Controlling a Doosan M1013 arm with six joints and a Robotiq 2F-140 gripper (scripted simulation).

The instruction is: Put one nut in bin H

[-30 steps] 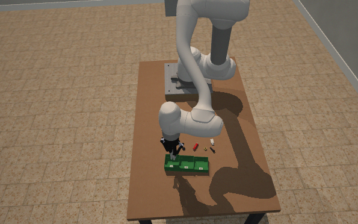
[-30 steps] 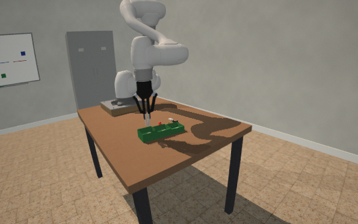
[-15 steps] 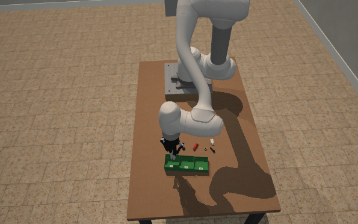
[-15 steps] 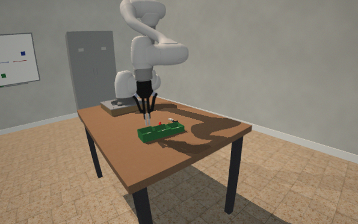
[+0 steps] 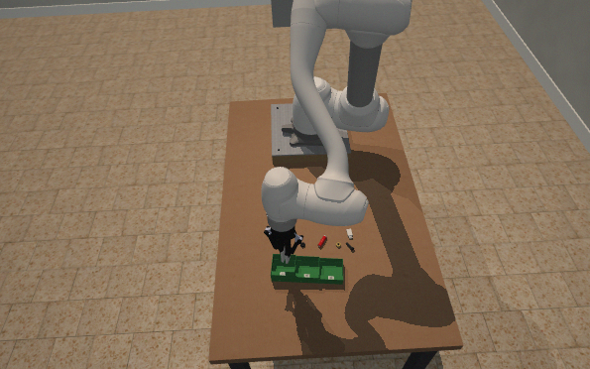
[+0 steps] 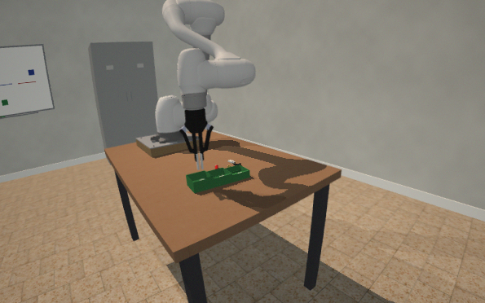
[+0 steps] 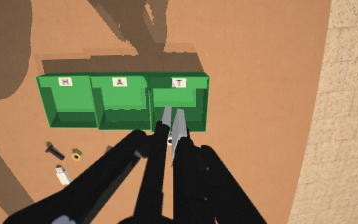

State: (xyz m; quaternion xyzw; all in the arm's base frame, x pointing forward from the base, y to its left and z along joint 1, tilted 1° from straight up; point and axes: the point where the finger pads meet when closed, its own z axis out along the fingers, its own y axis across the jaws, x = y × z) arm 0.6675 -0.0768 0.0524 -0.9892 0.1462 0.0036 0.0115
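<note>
Right now the green bin strip is 80 mm below my hand, 70 mm to the left of it and 10 mm ahead of it. The rest, counted from my hand: red cylinder: 130 mm to the left, 120 mm behind, 100 mm below; then silver nut: 100 mm below, 80 mm behind, 10 mm to the left; then black nut: 100 mm below, 100 mm behind, 60 mm to the left.
</note>
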